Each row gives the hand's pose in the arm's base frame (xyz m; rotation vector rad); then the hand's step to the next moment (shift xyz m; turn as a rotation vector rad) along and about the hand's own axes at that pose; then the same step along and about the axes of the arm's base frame.
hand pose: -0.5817 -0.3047 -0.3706 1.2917 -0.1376 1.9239
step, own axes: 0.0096 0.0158 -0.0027 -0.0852 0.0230 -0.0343
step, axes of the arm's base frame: -0.0140 -0.0041 0.0117 -0.0266 -0.0457 -0.0786
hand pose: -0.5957 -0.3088 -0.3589 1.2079 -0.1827 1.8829
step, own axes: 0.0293 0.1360 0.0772 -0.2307 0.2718 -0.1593
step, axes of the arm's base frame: -0.0517 -0.1073 0.1055 -0.2688 -0.2168 -0.1823
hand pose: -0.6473 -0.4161 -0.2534 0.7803 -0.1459 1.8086
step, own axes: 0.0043 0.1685 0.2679 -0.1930 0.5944 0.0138
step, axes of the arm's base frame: -0.0326 -0.1841 0.2554 -0.4846 -0.3903 0.0602
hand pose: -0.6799 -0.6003 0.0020 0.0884 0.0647 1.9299
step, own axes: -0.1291 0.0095 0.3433 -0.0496 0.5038 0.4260
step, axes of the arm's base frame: 0.0685 -0.1233 0.3387 -0.4122 -0.2231 0.4670
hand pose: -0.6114 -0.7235 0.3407 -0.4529 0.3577 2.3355
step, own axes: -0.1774 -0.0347 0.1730 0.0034 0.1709 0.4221
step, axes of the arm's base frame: 0.1071 -0.0172 0.2255 -0.2142 0.0414 0.3997
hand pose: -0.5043 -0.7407 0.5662 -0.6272 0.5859 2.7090
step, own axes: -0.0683 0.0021 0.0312 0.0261 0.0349 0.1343
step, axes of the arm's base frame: 0.0470 -0.0010 0.0586 -0.0825 0.0350 0.1092
